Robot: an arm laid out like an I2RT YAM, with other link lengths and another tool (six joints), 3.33 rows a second.
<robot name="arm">
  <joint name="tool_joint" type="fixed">
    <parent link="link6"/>
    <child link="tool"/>
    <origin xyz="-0.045 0.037 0.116" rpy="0.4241 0 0.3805"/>
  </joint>
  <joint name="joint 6" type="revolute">
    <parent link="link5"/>
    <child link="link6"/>
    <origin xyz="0 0.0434 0.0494" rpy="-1.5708 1.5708 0"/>
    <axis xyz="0 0 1"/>
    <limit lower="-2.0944" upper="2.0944"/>
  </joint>
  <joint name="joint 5" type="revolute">
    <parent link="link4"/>
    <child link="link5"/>
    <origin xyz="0.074 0.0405 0.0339" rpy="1.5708 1.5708 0"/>
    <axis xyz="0 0 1"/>
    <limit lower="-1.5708" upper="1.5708"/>
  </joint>
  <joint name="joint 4" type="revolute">
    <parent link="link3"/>
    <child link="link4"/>
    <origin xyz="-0.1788 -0.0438 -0.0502" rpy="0 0 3.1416"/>
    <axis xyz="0 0 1"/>
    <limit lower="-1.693" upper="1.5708"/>
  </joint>
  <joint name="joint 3" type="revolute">
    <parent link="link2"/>
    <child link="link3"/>
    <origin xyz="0 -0.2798 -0.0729" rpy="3.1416 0 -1.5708"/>
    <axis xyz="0 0 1"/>
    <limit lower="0" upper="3.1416"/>
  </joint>
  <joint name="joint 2" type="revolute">
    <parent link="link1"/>
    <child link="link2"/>
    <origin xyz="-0.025 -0.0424 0.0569" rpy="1.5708 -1.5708 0"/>
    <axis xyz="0 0 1"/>
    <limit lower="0" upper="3.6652"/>
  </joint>
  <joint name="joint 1" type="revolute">
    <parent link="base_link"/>
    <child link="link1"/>
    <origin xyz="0 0 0.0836" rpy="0 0 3.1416"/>
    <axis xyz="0 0 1"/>
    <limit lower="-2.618" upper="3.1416"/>
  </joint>
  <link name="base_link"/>
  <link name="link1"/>
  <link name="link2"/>
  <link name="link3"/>
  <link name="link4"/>
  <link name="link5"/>
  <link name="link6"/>
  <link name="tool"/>
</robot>
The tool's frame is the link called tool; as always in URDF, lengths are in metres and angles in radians.
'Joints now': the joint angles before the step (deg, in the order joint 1, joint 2, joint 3, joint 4, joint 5, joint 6). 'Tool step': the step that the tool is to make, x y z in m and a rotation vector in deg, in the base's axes. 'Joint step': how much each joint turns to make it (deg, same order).
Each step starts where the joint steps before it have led.
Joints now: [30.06 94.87 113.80 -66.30 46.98 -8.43]
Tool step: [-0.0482 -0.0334 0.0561 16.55 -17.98 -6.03]
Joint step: [-3.05 -11.64 5.47 -0.19 -1.37 9.39]
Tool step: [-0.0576 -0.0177 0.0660 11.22 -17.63 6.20]
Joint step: [0.05 -11.74 8.81 0.49 -6.43 -0.32]
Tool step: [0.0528 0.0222 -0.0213 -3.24 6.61 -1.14]
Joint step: [-1.11 9.56 0.46 1.69 0.02 0.07]
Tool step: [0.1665 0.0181 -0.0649 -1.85 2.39 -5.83]
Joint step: [-8.72 25.13 -0.01 23.55 -2.50 -2.12]
